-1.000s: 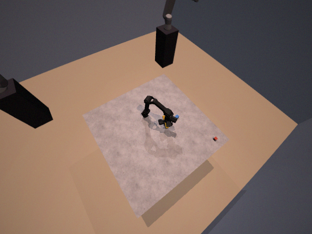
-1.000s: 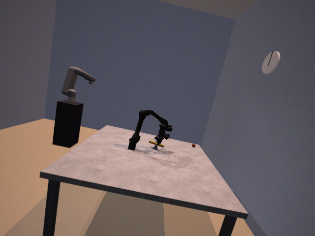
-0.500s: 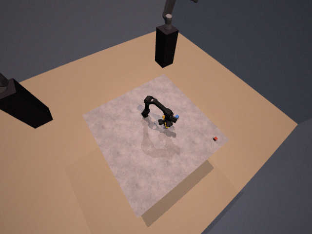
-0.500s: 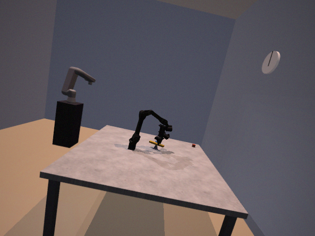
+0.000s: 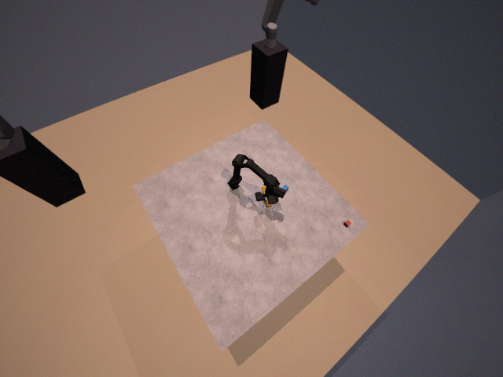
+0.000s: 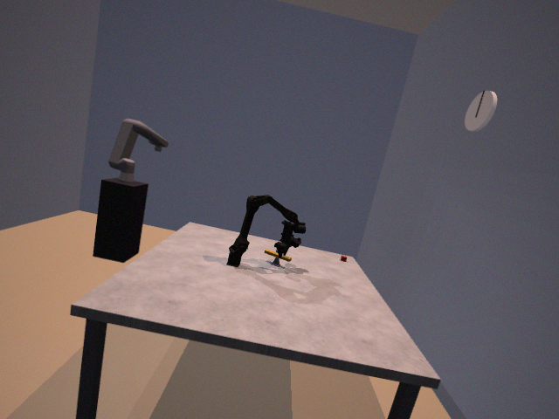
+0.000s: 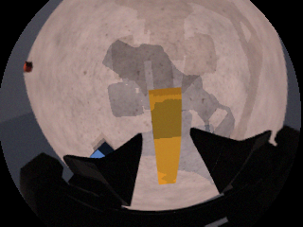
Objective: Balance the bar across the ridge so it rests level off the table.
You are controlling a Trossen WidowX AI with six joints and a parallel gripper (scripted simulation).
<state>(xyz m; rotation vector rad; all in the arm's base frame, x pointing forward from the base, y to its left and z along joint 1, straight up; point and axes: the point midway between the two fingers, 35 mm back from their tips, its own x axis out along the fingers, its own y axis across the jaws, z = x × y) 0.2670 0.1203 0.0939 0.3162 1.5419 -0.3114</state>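
Right now the yellow bar is 3 cm behind my gripper tip and 1 cm to the left of it. The rest, counted from my gripper tip: blue piece 1 cm behind, 18 cm to the left, 4 cm below; small red cube 47 cm ahead, 38 cm to the left, 4 cm below.
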